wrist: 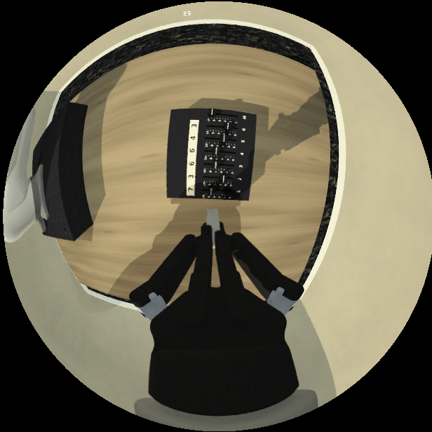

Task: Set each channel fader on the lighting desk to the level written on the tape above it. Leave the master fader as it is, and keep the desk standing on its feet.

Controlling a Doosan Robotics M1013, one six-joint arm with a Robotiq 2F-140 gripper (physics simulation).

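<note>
The black lighting desk [178, 155] lies level on the table in the middle of the wrist view; its feet are hidden. Its white tape [192, 170] reads 7, 3, 6, 6, 4, 3 from channel 1 to channel 6. The channel 1 fader [211, 191] stands towards the tape. The channel 2 fader [223, 178], channel 5 fader [224, 137] and channel 6 fader [228, 126] stand farther from it. The channel 3 fader [215, 164] and channel 4 fader [216, 150] stand between. The master fader [212, 112] is near its tape-side end. My gripper [212, 216] is shut and empty, just off the channel 1 edge in view.
The wooden table [280, 210] has a dark speckled edge with a pale rim. A large black block [75, 170] stands at the left, with a pale grey rounded object [19, 215] beside it. Shadows of the arm cross the table and part of the desk.
</note>
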